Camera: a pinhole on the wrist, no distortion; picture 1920 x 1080 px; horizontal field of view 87.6 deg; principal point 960.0 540.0 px. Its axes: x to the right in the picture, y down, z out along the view. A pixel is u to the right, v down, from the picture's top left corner.
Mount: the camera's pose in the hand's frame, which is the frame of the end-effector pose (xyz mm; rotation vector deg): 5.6 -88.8 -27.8 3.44 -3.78 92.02
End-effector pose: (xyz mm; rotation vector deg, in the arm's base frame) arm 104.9 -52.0 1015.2 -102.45 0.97 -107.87
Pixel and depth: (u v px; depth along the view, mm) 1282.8 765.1 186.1
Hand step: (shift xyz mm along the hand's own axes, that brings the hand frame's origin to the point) -38.8 -45.4 162.3
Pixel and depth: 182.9 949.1 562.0
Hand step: -209.4 -576.5 496.5
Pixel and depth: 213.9 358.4 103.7
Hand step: 27.0 -173.4 69.5
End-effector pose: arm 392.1 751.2 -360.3 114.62 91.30 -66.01
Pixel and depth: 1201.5 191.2 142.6
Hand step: 53.7 -64.1 117.3
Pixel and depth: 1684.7 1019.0 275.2
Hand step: -133.9 83.0 261.7
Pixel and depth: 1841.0 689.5 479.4
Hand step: -82.4 290.6 483.3
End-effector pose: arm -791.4 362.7 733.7 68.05 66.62 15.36
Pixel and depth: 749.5 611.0 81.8
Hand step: 0.2 -112.7 52.3
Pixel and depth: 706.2 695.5 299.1
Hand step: -38.8 -189.9 264.1
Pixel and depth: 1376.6 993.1 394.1
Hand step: -179.5 36.7 377.2
